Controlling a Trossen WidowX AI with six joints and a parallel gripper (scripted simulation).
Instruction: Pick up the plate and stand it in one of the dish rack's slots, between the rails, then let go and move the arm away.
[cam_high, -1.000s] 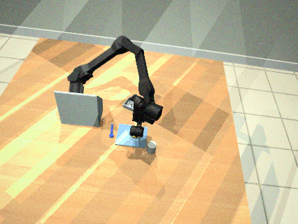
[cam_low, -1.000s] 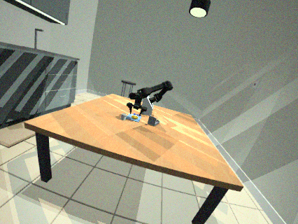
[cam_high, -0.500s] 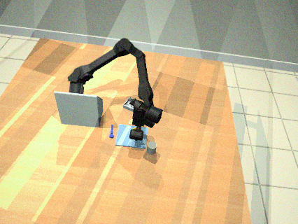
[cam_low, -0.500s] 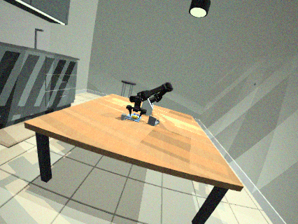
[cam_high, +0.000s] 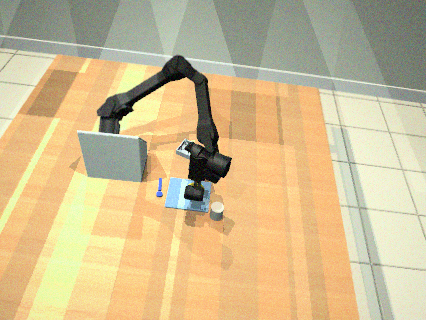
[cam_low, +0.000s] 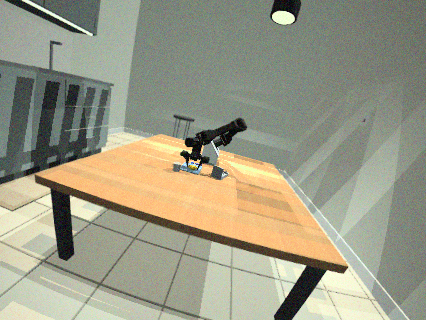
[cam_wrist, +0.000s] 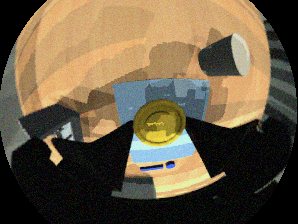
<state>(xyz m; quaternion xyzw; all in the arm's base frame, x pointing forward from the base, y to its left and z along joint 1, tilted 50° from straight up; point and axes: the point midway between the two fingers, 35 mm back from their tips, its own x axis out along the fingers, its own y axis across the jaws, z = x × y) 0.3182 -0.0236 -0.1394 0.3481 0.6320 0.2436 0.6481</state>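
The dish rack is 1 cm behind my gripper tip, 19 cm to the left of it and 1 cm above it. From my gripper tip the other things lie so: blue spoon: 13 cm behind, 1 cm to the left; plate: 1 cm above.
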